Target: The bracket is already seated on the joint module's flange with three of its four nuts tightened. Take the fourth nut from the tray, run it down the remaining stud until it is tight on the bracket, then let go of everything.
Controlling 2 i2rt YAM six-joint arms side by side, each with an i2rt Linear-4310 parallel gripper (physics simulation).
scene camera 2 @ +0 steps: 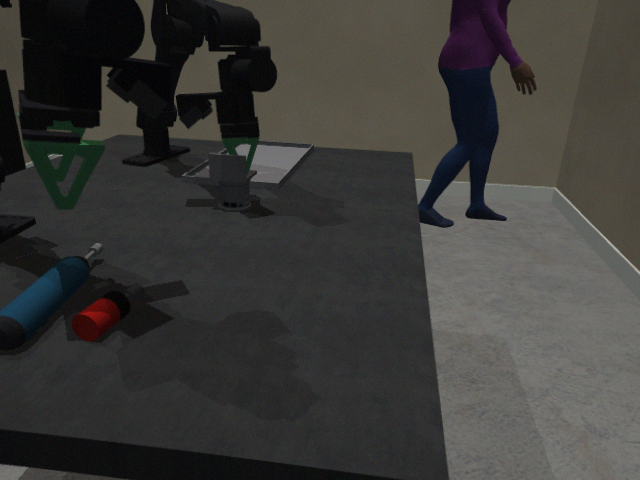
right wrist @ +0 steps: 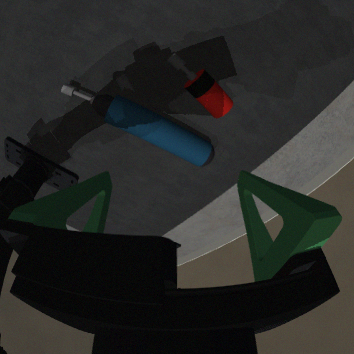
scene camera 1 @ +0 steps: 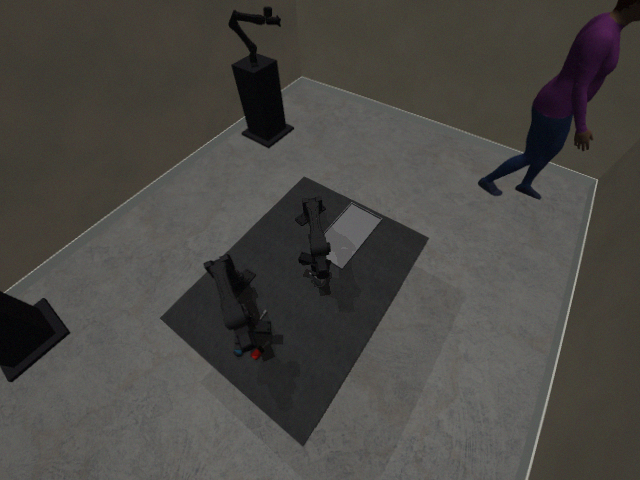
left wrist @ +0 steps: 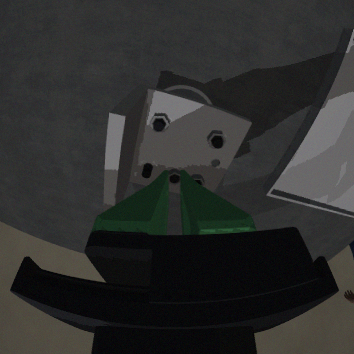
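Pixels of known places: left gripper, fingertip midpoint: [scene camera 2: 244, 173] [left wrist: 173, 177]; right gripper, fingertip midpoint: [scene camera 2: 60, 194] [right wrist: 174, 177]; left arm's base, link origin: [scene camera 2: 158, 157]; right arm's base, link origin: [right wrist: 38, 164] [scene camera 1: 239, 286].
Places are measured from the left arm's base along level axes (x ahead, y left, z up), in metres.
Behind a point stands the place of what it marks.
Observation:
The bracket [scene camera 2: 227, 167] @(x 0.382, y -0.297, z 0.087 m) [left wrist: 185, 132] @(x 0.361, y -0.266, z 0.066 m) sits on the light grey joint module [scene camera 2: 234, 193] @(x 0.389, y -0.287, z 0.035 m), its upright plate at the left in the left wrist view. Nuts show at two of its upper corners [left wrist: 159, 122] @(x 0.358, y -0.283, z 0.074 m) [left wrist: 216, 139] @(x 0.353, y -0.250, z 0.074 m); another nut [left wrist: 198, 180] @(x 0.386, y -0.242, z 0.071 m) is partly hidden behind a finger. My left gripper [left wrist: 173, 177] @(x 0.395, y -0.257, z 0.067 m) is shut on a small dark nut [left wrist: 174, 178] @(x 0.392, y -0.258, z 0.072 m) over the bracket's near part; its height above the bracket is unclear. The grey tray [scene camera 1: 361, 222] @(x 0.258, y 0.178, z 0.004 m) [scene camera 2: 273, 159] @(x 0.283, y 0.106, z 0.004 m) [left wrist: 325, 150] @(x 0.315, y -0.089, z 0.004 m) lies beside the module. My right gripper [right wrist: 174, 177] @(x 0.413, y -0.701, z 0.153 m) is open and empty, above the table's near-left part in scene camera 2.
A blue driver [scene camera 2: 46, 294] @(x 0.390, y -0.722, z 0.035 m) [right wrist: 157, 131] @(x 0.377, y -0.704, z 0.039 m) and a red-handled tool [scene camera 2: 98, 317] @(x 0.470, y -0.731, z 0.028 m) [right wrist: 212, 97] @(x 0.458, y -0.712, z 0.034 m) lie on the dark table [scene camera 1: 320, 361] @(x 0.672, y -0.523, z 0.000 m) [scene camera 2: 310, 310] @(x 0.661, y -0.579, z 0.000 m) below my right gripper. A person [scene camera 1: 563, 93] [scene camera 2: 473, 103] stands beyond the table. Another arm stands on a black pedestal [scene camera 1: 260, 98].

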